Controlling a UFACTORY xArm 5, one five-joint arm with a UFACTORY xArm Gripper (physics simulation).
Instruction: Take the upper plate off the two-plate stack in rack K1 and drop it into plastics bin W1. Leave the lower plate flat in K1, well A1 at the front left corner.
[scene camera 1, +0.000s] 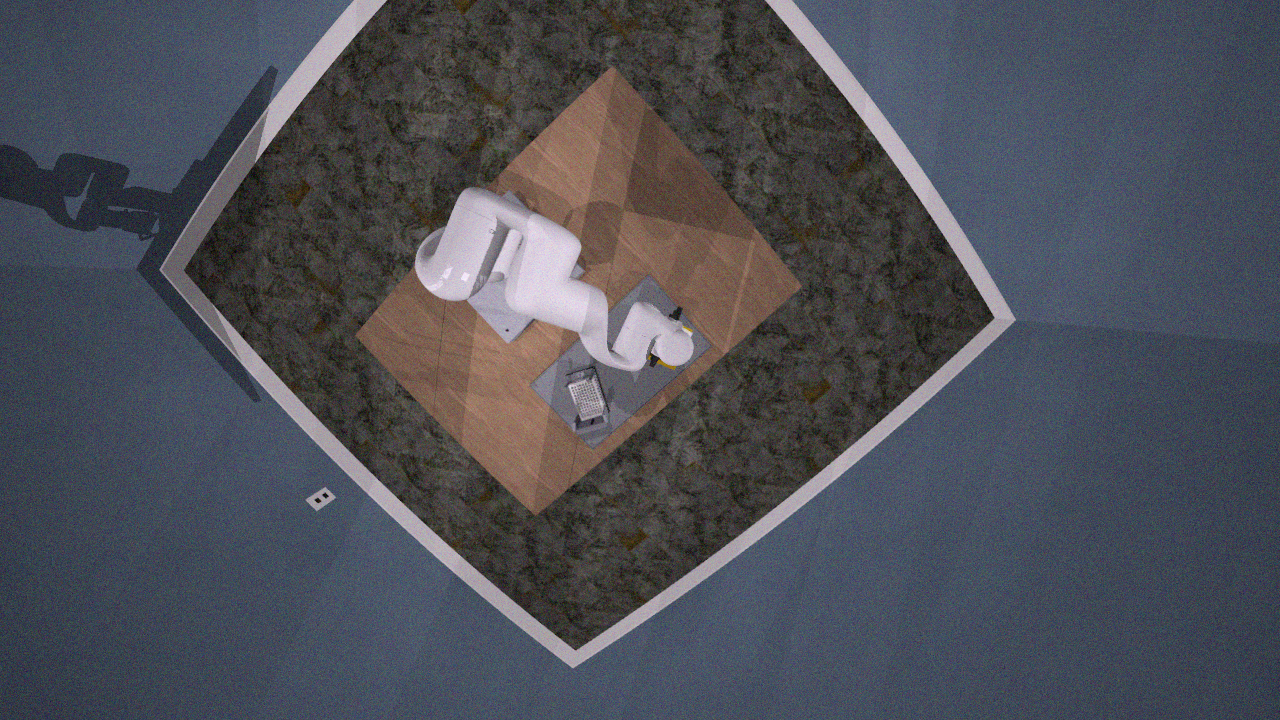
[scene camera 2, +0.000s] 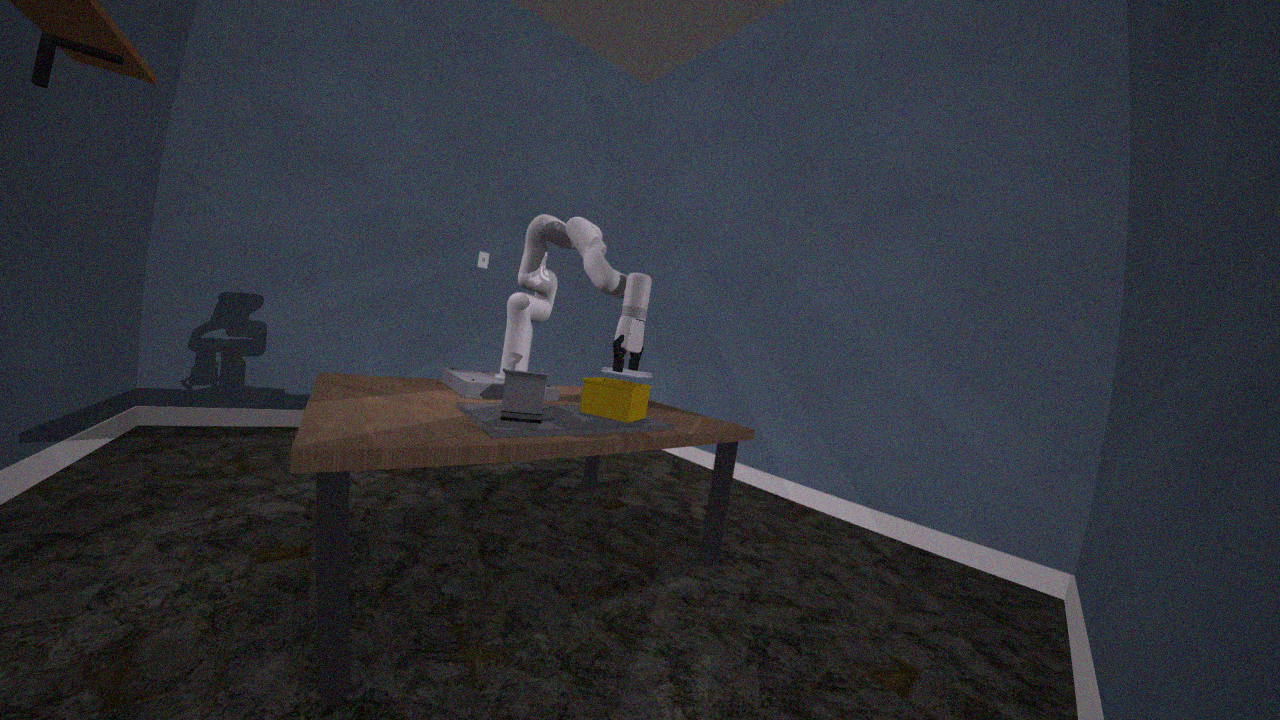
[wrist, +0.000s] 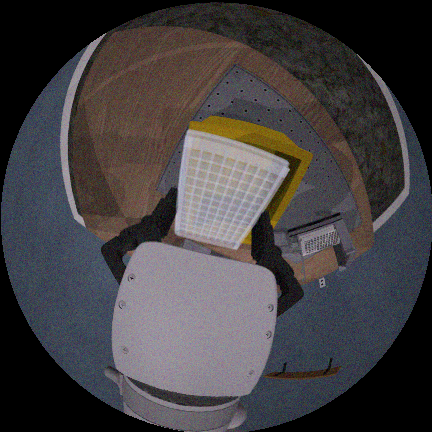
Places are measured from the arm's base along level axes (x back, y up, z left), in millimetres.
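Pixels of known places: gripper, fingertip midpoint: (scene camera 2: 625, 372) (wrist: 217, 208).
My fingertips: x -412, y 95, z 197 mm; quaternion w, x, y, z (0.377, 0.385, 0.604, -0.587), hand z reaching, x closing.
Observation:
Behind a point stands the place of what it marks.
My gripper (scene camera 2: 626, 368) @(x -411, y 95, z 197 mm) (wrist: 217, 208) @(x -411, y 95, z 197 mm) is shut on a pale translucent plate with a grid of wells (scene camera 2: 612, 370) @(x -409, y 96, z 153 mm) (wrist: 225, 187) @(x -441, y 101, z 209 mm), held roughly level by its two long sides. The plate is a little above the yellow bin W1 (scene camera 2: 613, 399) @(x -463, y 20, z 132 mm) (wrist: 292, 177) @(x -481, y 63, z 149 mm) and covers much of its opening in the wrist view; part of the dark inside shows at the right. The grey rack K1 (scene camera 1: 591, 427) @(x -496, y 78, z -143 mm) (scene camera 2: 524, 392) @(x -496, y 34, z -143 mm) (wrist: 344, 245) @(x -492, y 60, z -91 mm) stands apart from the bin. The lower plate (scene camera 1: 587, 396) @(x -425, y 3, z -111 mm) (wrist: 320, 240) @(x -431, y 2, z -109 mm) lies in it and looks flat; its corner A1 cannot be told.
Rack and bin stand on a grey perforated board (scene camera 1: 554, 380) @(x -322, y -36, z -171 mm) (wrist: 232, 85) @(x -519, y -35, z 267 mm) on the wooden table (scene camera 1: 483, 394) @(x -206, y -49, z -397 mm) (scene camera 2: 384, 416) @(x -407, y -49, z -430 mm) (wrist: 140, 90) @(x -438, y -48, z 408 mm). The white arm (scene camera 1: 546, 268) @(x -173, y 579, z 139 mm) (scene camera 2: 590, 250) @(x -299, y 450, z 87 mm) reaches over the table from its grey base plate (scene camera 1: 509, 329) @(x -112, y 4, z -160 mm) (scene camera 2: 460, 383) @(x -76, y -13, z -198 mm).

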